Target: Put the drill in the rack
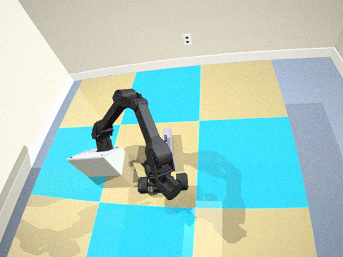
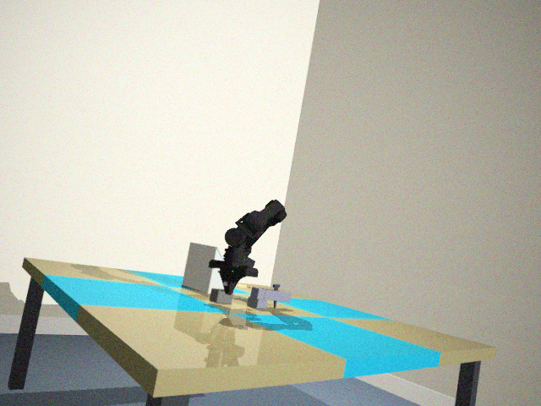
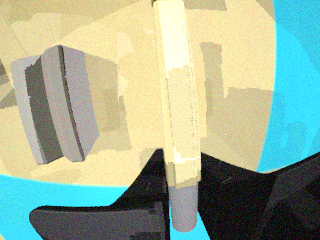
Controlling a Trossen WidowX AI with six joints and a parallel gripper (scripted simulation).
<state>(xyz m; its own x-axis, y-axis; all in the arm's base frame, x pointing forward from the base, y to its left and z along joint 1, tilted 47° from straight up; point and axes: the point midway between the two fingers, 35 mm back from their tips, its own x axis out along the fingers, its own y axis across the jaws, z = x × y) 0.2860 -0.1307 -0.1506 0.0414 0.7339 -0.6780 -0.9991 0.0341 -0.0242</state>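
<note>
The drill lies 4 cm to the left of my gripper tip and 3 cm above it. From my gripper tip the other things lie so: lavender grey block 20 cm to the left; grey rack 7 cm behind, 4 cm to the left, 2 cm below; dark blue key 23 cm to the left, 1 cm above.
</note>
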